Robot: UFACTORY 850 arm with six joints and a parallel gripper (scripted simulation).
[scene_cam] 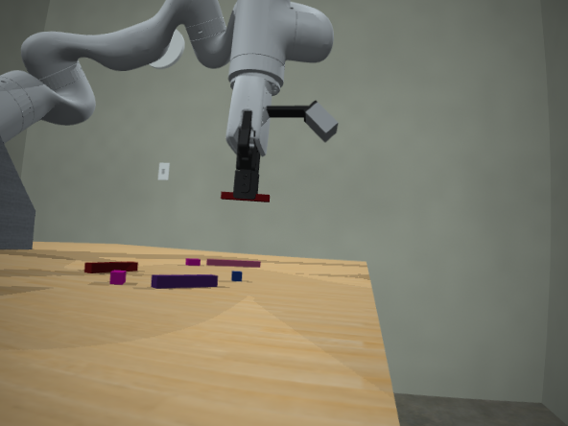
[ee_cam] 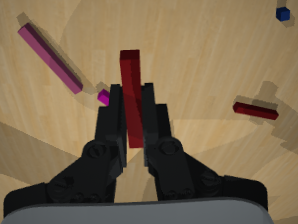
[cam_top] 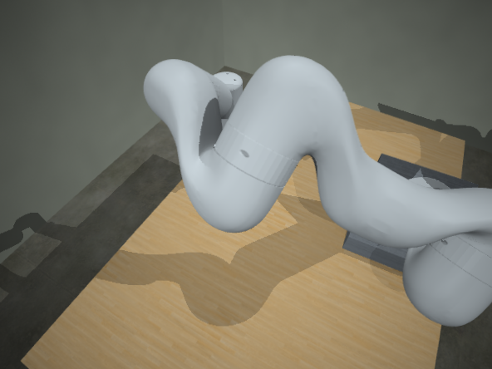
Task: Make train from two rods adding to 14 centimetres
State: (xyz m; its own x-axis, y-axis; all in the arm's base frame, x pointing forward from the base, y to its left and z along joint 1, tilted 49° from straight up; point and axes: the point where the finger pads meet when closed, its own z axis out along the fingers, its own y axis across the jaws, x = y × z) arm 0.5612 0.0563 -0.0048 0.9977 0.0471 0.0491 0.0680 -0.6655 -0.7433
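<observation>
The blue cube is 150 mm to the right of my hand, 120 mm below it and 30 mm ahead of it. Round my hand: pink rod (120 mm below, 80 mm to the left, 30 mm behind); purple rod (230 mm to the right, 120 mm below, 10 mm ahead); red rod (20 mm below).
</observation>
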